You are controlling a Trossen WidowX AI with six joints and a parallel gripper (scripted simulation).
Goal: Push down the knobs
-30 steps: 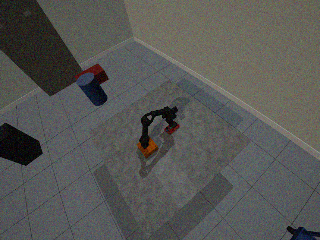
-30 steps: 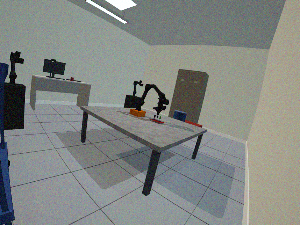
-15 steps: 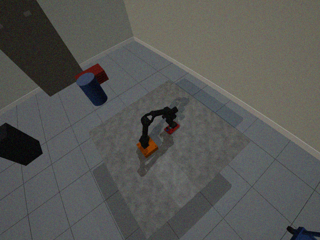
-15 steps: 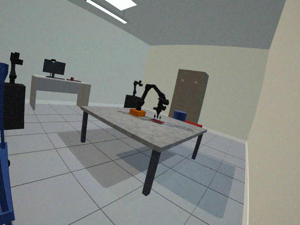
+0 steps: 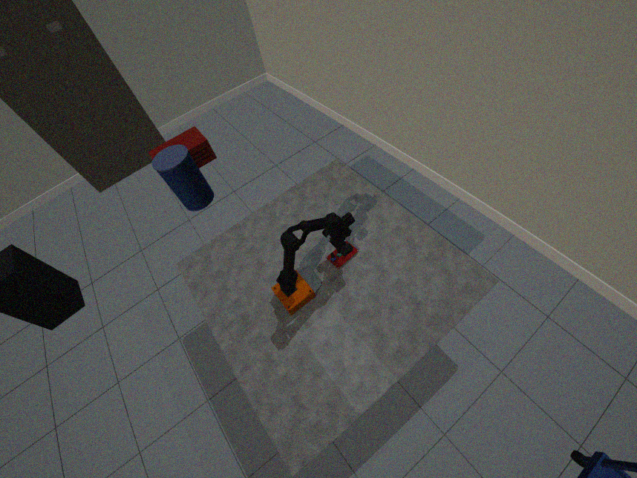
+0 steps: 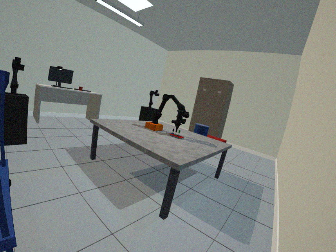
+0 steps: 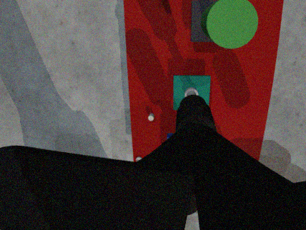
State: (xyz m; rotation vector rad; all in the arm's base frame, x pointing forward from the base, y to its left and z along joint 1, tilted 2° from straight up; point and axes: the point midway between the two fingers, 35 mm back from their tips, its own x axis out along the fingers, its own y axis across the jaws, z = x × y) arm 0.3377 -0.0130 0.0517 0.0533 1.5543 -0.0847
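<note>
The black knob is 10 mm below my gripper tip. The rest, counted from my gripper tip: green knob (50 mm ahead, 10 mm to the right, 10 mm below).
</note>
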